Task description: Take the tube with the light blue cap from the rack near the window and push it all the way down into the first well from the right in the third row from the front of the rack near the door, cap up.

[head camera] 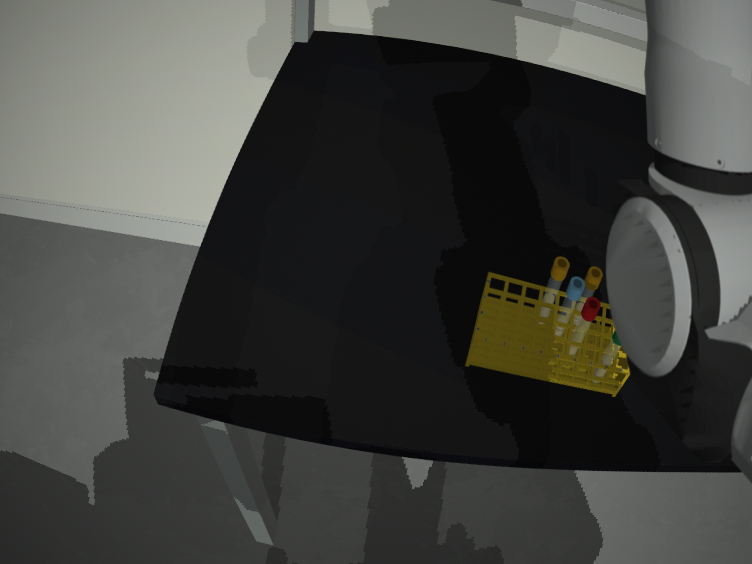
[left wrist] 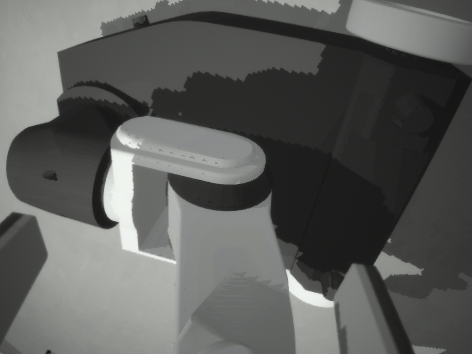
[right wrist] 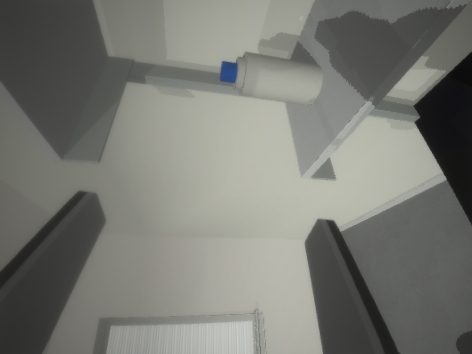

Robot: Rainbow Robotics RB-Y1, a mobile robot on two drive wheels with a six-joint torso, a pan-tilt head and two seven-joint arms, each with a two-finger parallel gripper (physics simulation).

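Frame: origin at the robot's base, x ahead, y left, z up, level; metres.
Where they show: left gripper, fingertip midpoint: (left wrist: 191, 260); right gripper, fingertip midpoint: (right wrist: 208, 219).
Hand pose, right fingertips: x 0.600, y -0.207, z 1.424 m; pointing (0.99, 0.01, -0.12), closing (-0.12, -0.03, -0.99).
Observation:
Each offset is from my right fingertips to the top centre of the thing. "spot": to the spot under its first point. Level surfaces: height alone.
In the head camera, a yellow rack {0.168 m back, 0.110 m right, 0.604 m down} (head camera: 510, 346) stands on the black table, partly hidden at its right end by my right arm. A tube with a light blue cap {spot: 0.163 m back, 0.110 m right, 0.542 m down} (head camera: 575, 287) stands in it, cap up, among two orange-capped tubes {spot: 0.135 m back, 0.101 m right, 0.542 m down} (head camera: 560, 267) {spot: 0.153 m back, 0.138 m right, 0.542 m down} (head camera: 593, 277) and a red-capped tube {0.187 m back, 0.125 m right, 0.542 m down} (head camera: 590, 309). A second rack does not show, and I cannot tell whether this one is near the window or the door. My right gripper (right wrist: 208, 219) is open and empty in the right wrist view. My left gripper (left wrist: 191, 260) is open, its fingers wide apart at the lower edges of the left wrist view.
The black table {0.661 m down} (head camera: 315, 242) reaches to the right, under my right arm (head camera: 698, 109). A green cap {spot: 0.230 m back, 0.147 m right, 0.552 m down} (head camera: 617, 338) shows beside the arm. In the right wrist view a white bottle with a blue cap {spot: 0.324 m ahead, 0.016 m left, 0.125 m down} (right wrist: 280, 77) lies near a grey panel. Parts of the robot's body (left wrist: 220, 100) fill the left wrist view.

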